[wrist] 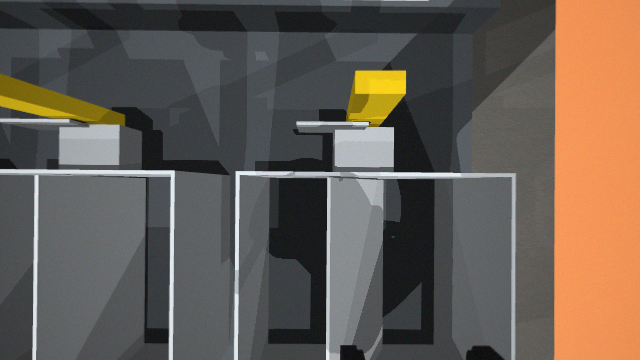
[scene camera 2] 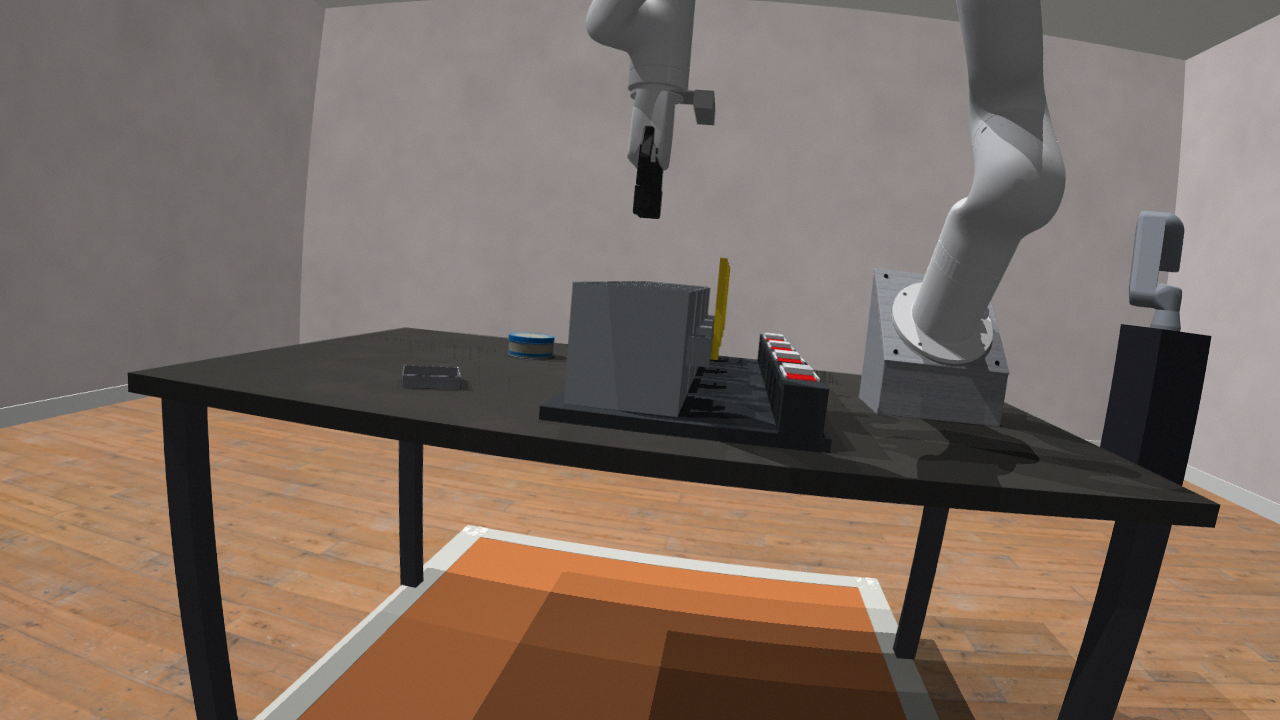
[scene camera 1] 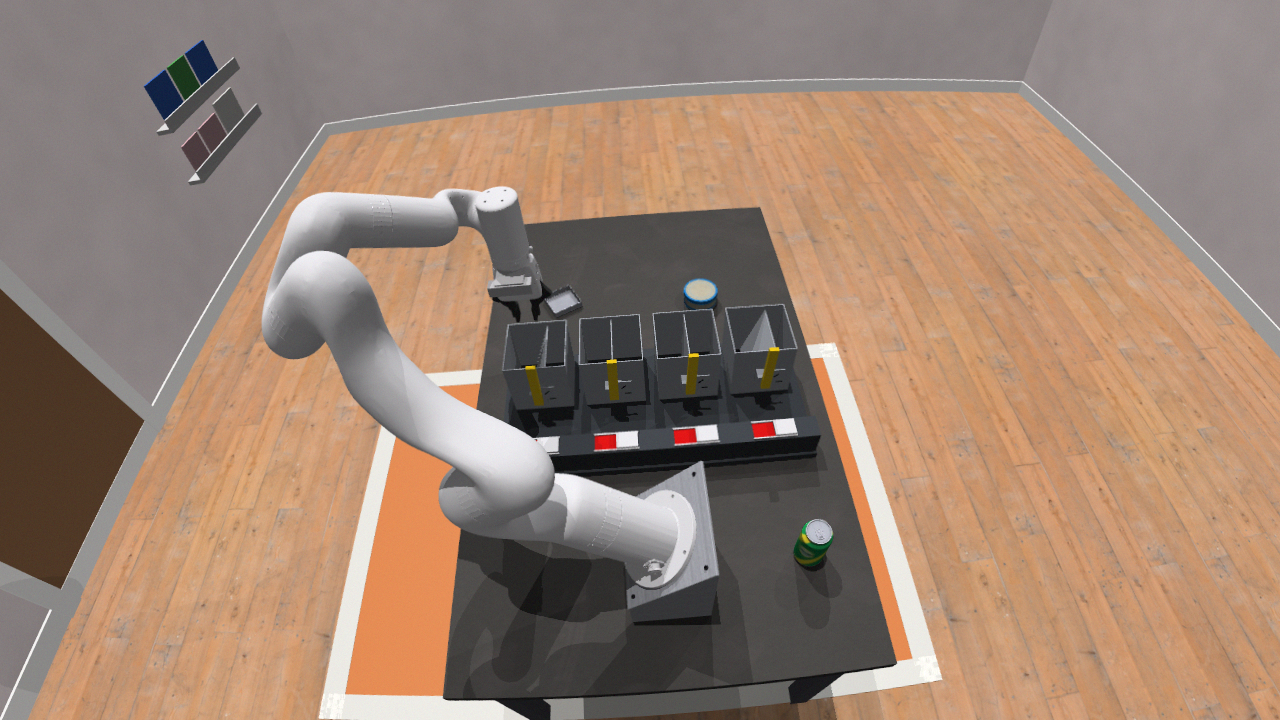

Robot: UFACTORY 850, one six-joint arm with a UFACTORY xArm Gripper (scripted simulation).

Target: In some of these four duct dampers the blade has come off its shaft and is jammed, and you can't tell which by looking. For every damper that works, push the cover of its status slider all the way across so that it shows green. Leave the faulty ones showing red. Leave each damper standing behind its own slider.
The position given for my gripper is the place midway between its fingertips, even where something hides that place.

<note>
I see my gripper (scene camera 2: 646, 216), a blue round tin (scene camera 2: 521, 345), a damper (scene camera 2: 629, 348), a damper (scene camera 1: 753, 328), a damper (scene camera 1: 676, 376) and a damper (wrist: 85, 240).
My gripper shows as well in scene camera 1 (scene camera 1: 527, 317). The wrist view misses the blue round tin: it is out of frame.
</note>
